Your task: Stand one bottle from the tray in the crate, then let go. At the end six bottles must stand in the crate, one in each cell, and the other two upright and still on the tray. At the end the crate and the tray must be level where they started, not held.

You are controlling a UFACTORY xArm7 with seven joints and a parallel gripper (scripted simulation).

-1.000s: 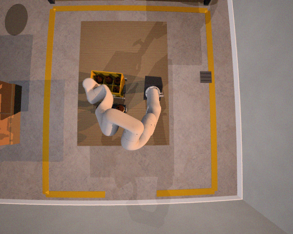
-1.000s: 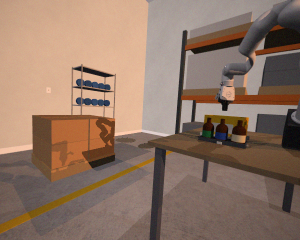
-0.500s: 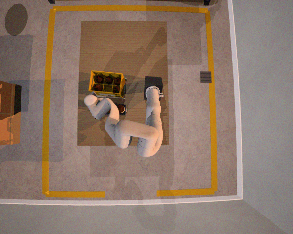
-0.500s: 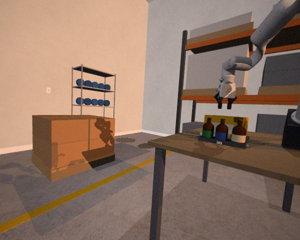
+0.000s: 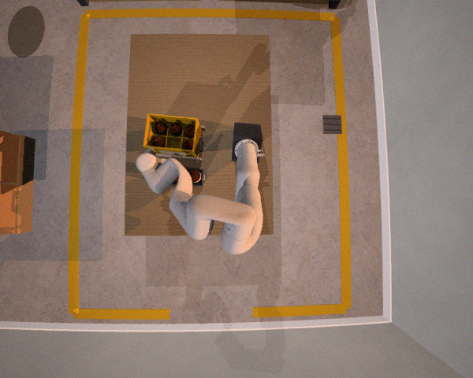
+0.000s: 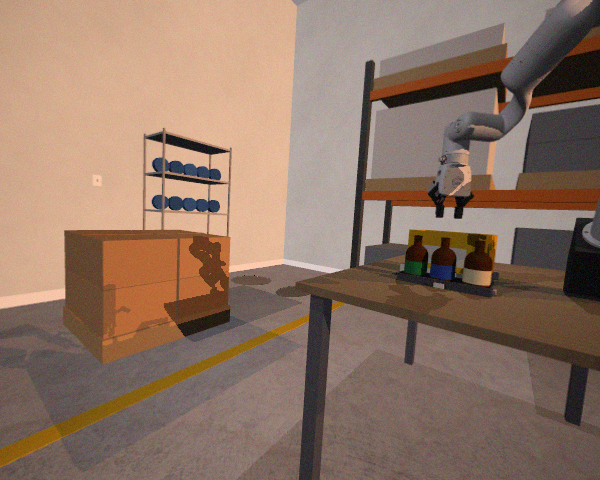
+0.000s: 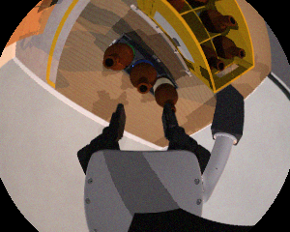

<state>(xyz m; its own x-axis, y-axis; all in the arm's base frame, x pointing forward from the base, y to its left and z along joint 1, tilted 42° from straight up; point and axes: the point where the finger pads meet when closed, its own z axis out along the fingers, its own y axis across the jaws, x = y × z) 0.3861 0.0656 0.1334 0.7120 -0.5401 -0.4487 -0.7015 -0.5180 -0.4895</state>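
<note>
My hand is 23 cm above the dark tray. Also, from my hand: yellow crate: 23 cm to the right, 16 cm below, 2 cm ahead.
</note>
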